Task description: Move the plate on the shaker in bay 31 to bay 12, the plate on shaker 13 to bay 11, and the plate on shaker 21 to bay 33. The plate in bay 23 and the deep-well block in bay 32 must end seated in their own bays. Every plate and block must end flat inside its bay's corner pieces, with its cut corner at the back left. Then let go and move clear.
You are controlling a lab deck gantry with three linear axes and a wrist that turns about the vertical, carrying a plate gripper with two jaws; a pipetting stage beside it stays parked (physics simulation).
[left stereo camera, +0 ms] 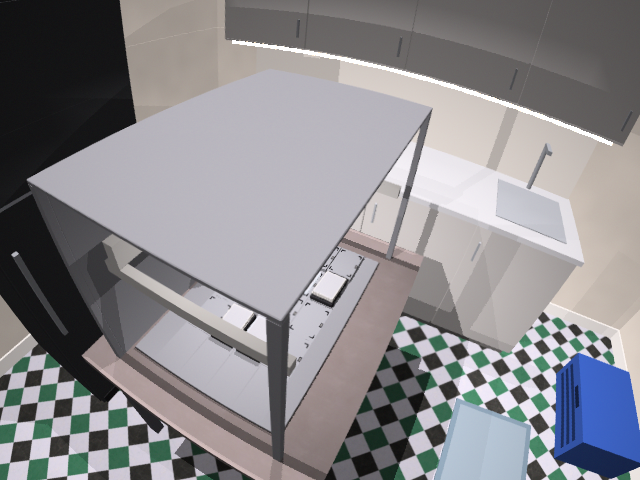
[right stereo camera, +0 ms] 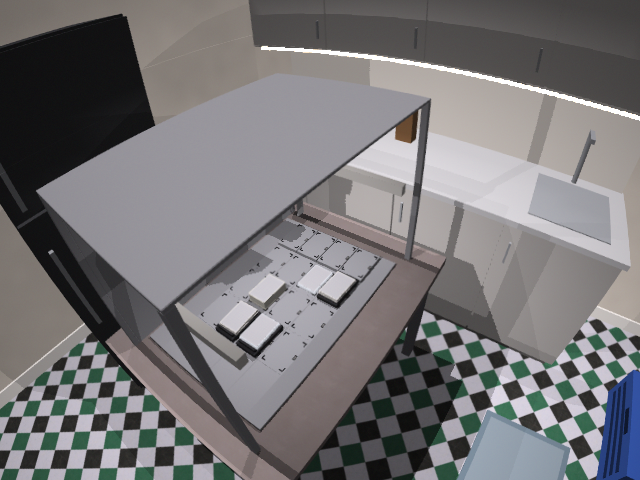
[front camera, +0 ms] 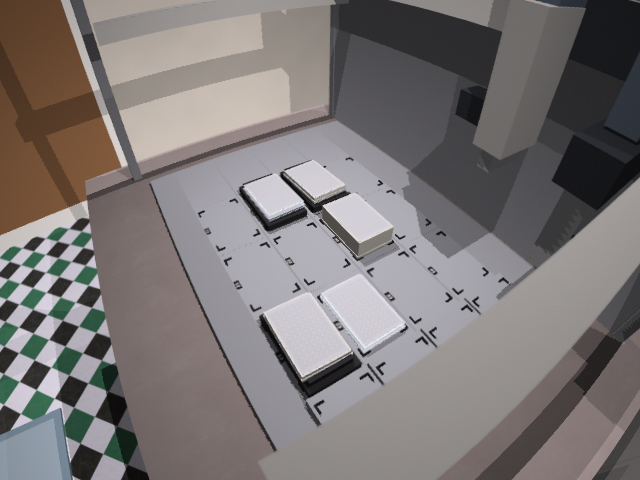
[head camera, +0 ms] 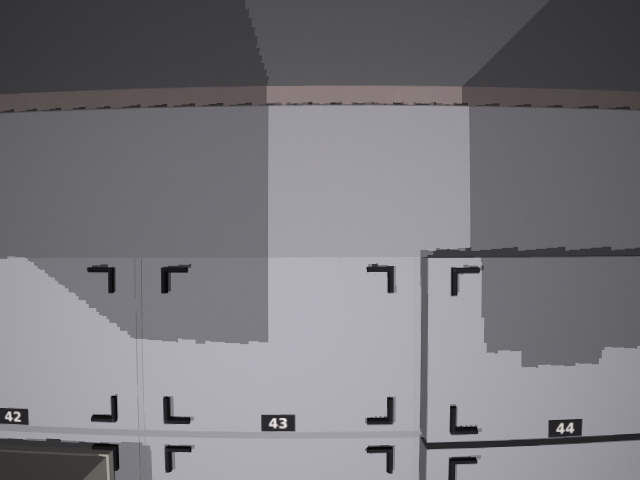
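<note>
A white plate lies on the black shaker in bay 31. Another white plate lies on shaker 21. A third plate lies on shaker 13. A clear-edged plate lies flat in bay 23. The tall deep-well block stands in bay 32; its corner shows at the lower left in the head view. Bays 11, 12 and 33 show bare corner pieces in the front view. The gripper's jaws do not show. Cut corners are too small to tell.
A grey column and a dark box hang at the back right in the front view. A beige beam crosses in front of the deck. Bay label 43 shows in the head view. An enclosure roof covers much of the deck.
</note>
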